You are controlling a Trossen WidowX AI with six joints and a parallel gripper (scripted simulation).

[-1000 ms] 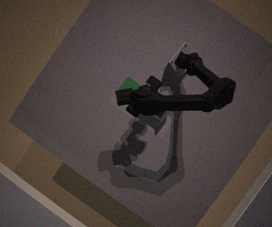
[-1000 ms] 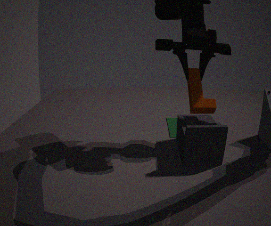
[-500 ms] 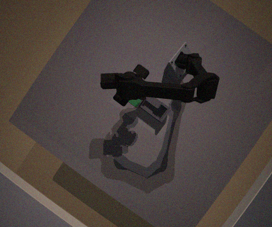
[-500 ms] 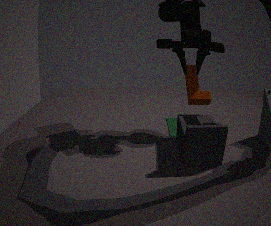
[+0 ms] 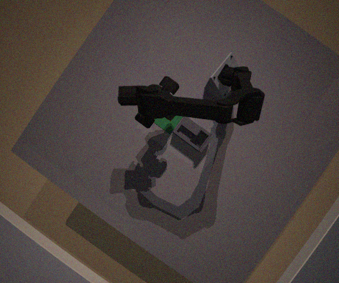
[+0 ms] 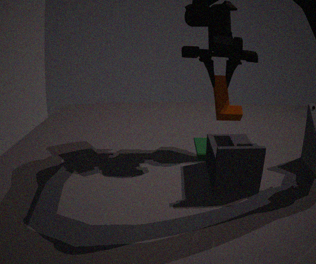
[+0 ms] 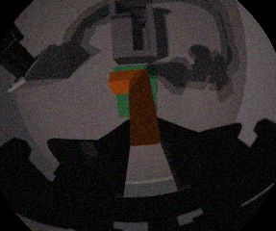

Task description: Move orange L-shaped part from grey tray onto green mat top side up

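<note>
My gripper tip is now 16 cm above the green mat and 2 cm to the right of it. Also, from my gripper tip: orange L-shaped part: 3 cm to the left, 3 cm below, 1 cm behind.
</note>
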